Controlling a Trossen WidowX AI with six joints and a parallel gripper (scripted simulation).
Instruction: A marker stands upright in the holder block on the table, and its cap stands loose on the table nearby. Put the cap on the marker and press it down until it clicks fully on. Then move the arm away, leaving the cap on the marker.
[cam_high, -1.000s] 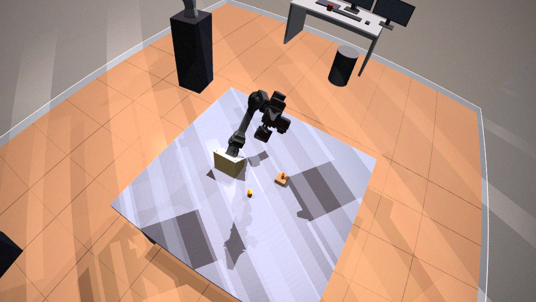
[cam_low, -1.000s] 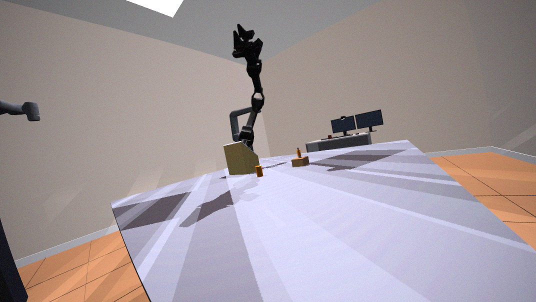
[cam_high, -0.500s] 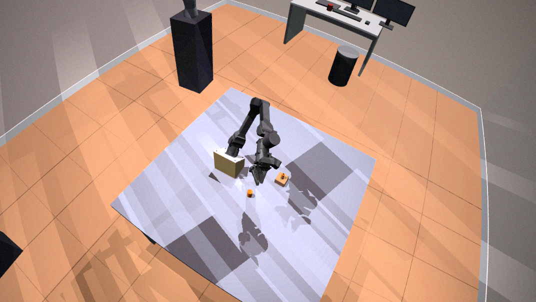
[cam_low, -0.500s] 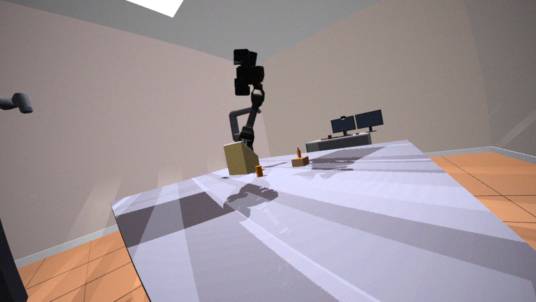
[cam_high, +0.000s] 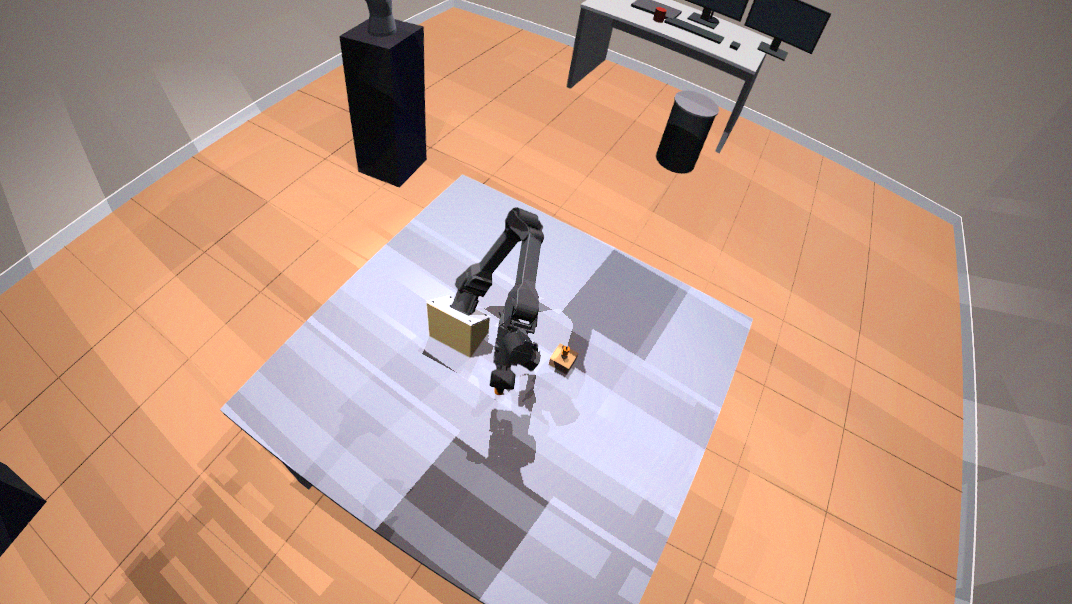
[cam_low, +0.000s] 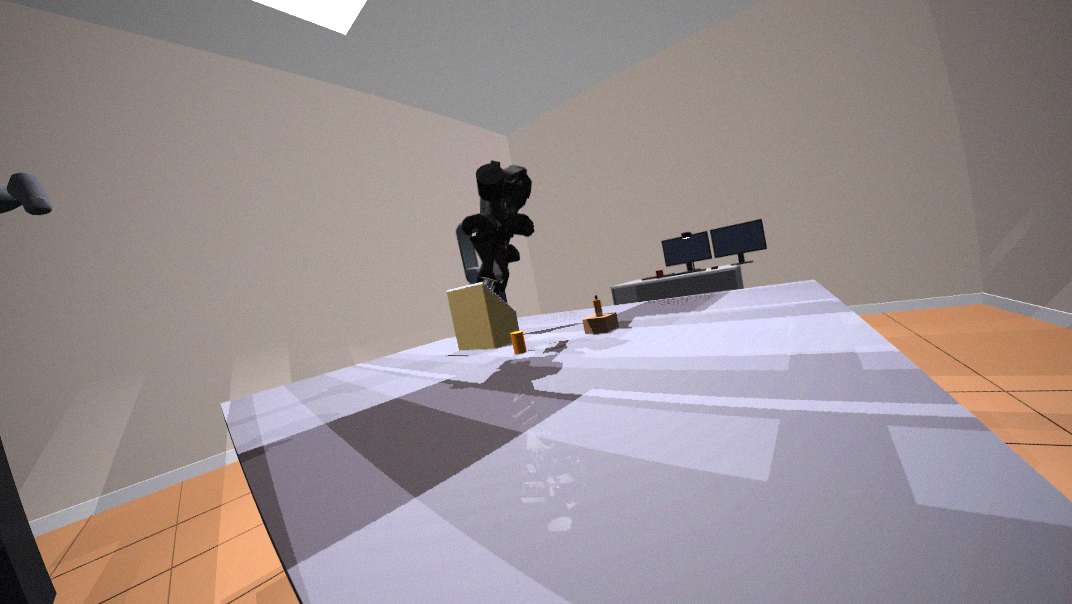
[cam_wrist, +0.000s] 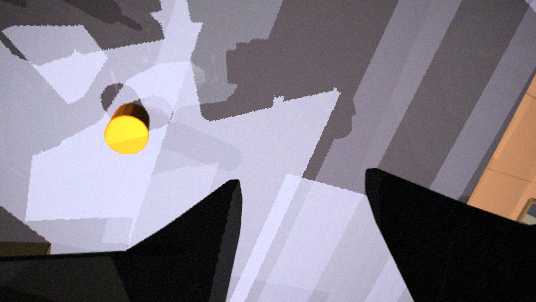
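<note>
Right now the orange cap is 30 mm behind my gripper tip, 70 mm to the left of it and 160 mm below it. The rest, counted from my gripper tip: holder block (110 mm ahead, 260 mm to the left, 160 mm below).
</note>
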